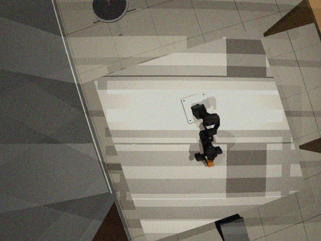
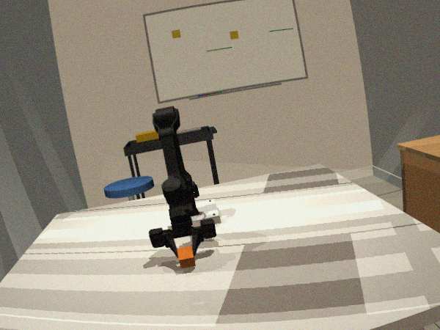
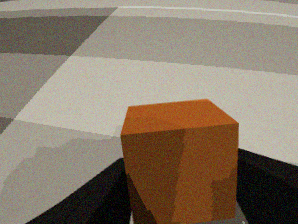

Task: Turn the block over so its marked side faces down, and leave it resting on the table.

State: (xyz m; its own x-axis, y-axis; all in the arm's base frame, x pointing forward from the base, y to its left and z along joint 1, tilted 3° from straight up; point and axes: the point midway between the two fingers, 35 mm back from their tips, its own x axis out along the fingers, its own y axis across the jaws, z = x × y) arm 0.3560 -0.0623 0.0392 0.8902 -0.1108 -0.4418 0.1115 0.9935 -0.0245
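The block lies 10 mm below my gripper tip.
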